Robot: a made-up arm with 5 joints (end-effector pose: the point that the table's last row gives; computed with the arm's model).
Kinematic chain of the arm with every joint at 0, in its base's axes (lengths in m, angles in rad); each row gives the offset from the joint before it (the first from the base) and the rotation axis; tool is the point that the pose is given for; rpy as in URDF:
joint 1: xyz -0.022 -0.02 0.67 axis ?
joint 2: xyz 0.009 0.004 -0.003 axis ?
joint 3: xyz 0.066 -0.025 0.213 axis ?
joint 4: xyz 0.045 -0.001 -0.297 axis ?
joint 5: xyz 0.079 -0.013 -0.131 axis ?
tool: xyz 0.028 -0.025 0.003 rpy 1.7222 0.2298 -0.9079
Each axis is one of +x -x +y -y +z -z.
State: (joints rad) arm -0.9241 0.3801 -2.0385 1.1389 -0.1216
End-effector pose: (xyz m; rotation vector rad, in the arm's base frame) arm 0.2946 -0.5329 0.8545 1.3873 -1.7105 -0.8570
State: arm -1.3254 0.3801 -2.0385 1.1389 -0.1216
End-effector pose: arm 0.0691 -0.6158 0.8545 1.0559 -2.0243 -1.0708
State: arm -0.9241 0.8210 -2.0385 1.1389 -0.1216
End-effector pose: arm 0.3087 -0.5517 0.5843 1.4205 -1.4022 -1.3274
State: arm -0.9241 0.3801 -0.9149 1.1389 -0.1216
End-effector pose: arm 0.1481 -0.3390 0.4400 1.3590 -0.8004 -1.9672
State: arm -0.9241 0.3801 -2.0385 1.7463 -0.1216
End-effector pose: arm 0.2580 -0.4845 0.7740 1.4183 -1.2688 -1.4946
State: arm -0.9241 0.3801 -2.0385 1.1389 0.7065
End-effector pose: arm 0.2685 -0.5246 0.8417 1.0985 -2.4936 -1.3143
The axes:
joint 1: +z
joint 2: +y
joint 3: +y
joint 4: +y
joint 5: -z

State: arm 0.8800 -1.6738 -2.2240 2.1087 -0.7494
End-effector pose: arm -0.2164 -0.3088 1.0374 2.1008 -0.5564 1.8063
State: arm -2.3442 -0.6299 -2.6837 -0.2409 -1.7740
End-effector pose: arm 0.1853 0.1959 1.2409 -1.7289 0.0669 0.0094
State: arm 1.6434 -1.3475 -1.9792 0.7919 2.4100
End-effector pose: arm 0.0307 -0.2609 1.1910 -1.2239 -0.9830 1.7429
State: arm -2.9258 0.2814 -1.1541 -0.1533 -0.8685
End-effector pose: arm -0.5731 -0.1103 0.7299 -0.4854 -1.8975 -1.4478
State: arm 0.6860 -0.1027 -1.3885 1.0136 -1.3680
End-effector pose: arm 0.3792 0.2922 0.8434 1.4391 0.7228 1.0534
